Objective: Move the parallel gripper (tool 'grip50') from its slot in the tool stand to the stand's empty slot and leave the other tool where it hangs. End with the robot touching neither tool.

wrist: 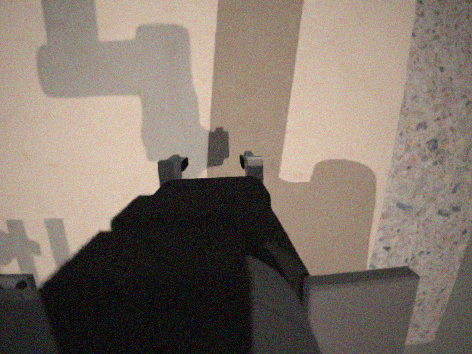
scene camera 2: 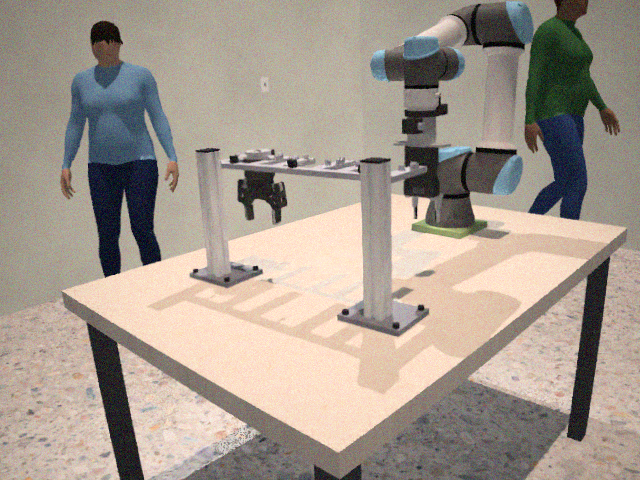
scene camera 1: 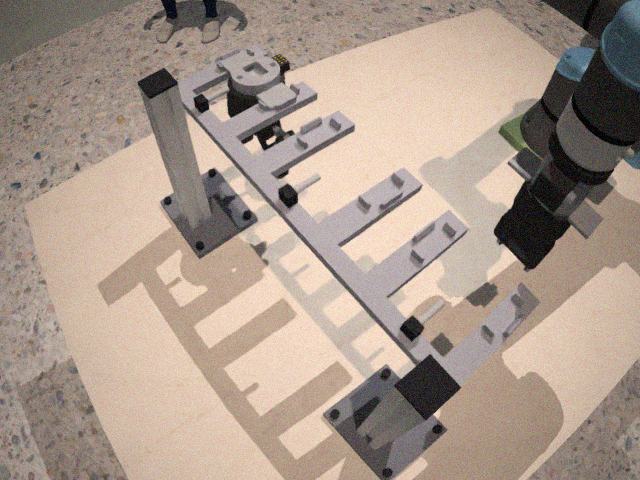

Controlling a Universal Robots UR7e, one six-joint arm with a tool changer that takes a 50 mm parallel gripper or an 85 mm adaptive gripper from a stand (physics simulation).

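Places are measured from the arm's base along level axes (x ahead, y left, z up), in centimetres.
Where they show: arm's base, link origin: [scene camera 2: 449, 221].
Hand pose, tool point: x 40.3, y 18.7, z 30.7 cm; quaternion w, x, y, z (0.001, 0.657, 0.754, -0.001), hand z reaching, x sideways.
Note:
Things, the pixels of their top centre, and the offset from my tool point. "pt": a spot on its surface instead.
- outer prong, surface spot: [scene camera 1: 467, 353] pt dz -4.5, dx +19.5, dy +7.8 cm
- far post, surface spot: [scene camera 1: 175, 155] pt dz -13.1, dx +32.3, dy -35.1 cm
The parallel gripper [scene camera 1: 513, 254] [scene camera 2: 426, 209] [wrist: 212, 166] is mounted on the arm. It is a black body with flat side plates and two thin fingers, apart with nothing between them. It hangs upright in front of the stand's near-end slot, clear of the prongs. The tool stand [scene camera 1: 310, 232] [scene camera 2: 320, 169] has a grey rail with three slots. The adaptive gripper [scene camera 1: 255, 72] [scene camera 2: 261, 188] hangs in the far-end slot. The middle slot, between one prong [scene camera 1: 284, 157] and another prong [scene camera 1: 351, 222], is empty. The near-end slot, between its inner prong [scene camera 1: 403, 268] and outer prong [scene camera 1: 467, 353], is empty too.
A far post [scene camera 1: 175, 155] [scene camera 2: 212, 217] and a near post [scene camera 2: 376, 237] carry the rail. Pins with black blocks stick out from the rail. The arm's base stands on a green plate [scene camera 2: 449, 229]. Two people stand beyond the table [scene camera 2: 206, 356].

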